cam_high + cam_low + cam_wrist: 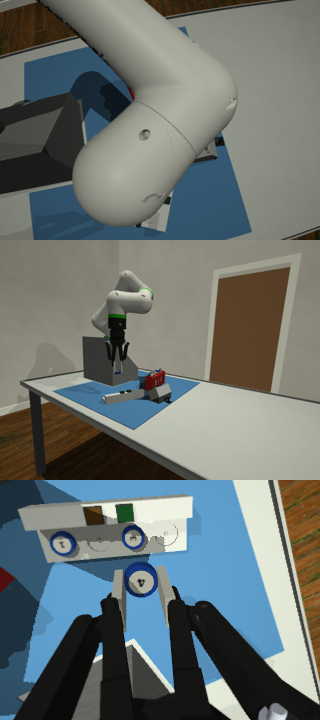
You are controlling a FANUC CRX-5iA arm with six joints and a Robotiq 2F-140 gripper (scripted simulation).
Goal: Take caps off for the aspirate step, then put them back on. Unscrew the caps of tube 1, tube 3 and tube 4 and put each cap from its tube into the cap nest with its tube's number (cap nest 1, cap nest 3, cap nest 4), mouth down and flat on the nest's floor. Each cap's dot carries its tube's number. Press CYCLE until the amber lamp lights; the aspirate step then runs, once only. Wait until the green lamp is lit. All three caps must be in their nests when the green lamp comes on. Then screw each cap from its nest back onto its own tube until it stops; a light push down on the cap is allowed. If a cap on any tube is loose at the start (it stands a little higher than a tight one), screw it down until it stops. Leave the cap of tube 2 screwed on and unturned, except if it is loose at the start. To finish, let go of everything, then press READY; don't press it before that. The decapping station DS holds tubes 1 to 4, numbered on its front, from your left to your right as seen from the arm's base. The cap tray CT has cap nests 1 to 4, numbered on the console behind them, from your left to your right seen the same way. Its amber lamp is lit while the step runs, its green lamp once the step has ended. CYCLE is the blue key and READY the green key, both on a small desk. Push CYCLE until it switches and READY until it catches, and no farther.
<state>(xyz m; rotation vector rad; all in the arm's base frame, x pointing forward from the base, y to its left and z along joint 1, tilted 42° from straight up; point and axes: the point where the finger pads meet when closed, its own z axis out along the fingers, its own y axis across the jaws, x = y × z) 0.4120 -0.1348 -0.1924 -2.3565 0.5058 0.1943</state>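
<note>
Right now my hand is 180 mm short of the blue cycle key, 170 mm to the right of it and 120 mm above it. From my hand the other things lie so: green ready key: 170 mm ahead, 120 mm to the left, 120 mm below; then small desk: 190 mm ahead, 150 mm to the left, 130 mm below.
</note>
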